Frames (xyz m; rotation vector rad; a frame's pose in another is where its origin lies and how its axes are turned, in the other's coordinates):
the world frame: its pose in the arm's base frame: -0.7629 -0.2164 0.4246 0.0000 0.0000 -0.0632
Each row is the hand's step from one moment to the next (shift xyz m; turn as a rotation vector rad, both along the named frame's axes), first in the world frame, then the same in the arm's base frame.
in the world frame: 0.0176 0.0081 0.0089 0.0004 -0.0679 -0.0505
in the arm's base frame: 0.0181 0.0070 0.0089 -0.0039 -0.0678 -0.0505
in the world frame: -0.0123 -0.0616 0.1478 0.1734 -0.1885 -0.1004
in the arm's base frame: -0.0162 -0.0607 0.1478 0.1611 -0.1991 -0.1004
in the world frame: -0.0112 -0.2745 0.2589 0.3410 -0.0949 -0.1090
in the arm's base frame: -0.0285 -0.2732 0.2589 0.3343 -0.1162 -0.1090
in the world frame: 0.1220 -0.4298 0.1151 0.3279 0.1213 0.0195
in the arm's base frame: 0.0946 -0.4366 0.1151 0.3349 0.1003 0.0195
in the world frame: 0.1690 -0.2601 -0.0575 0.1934 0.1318 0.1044
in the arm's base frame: 0.1522 -0.2703 -0.0575 0.2013 0.1193 0.1044
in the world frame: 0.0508 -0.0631 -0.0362 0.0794 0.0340 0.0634
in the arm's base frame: 0.0467 -0.0662 -0.0362 0.0814 0.0289 0.0634
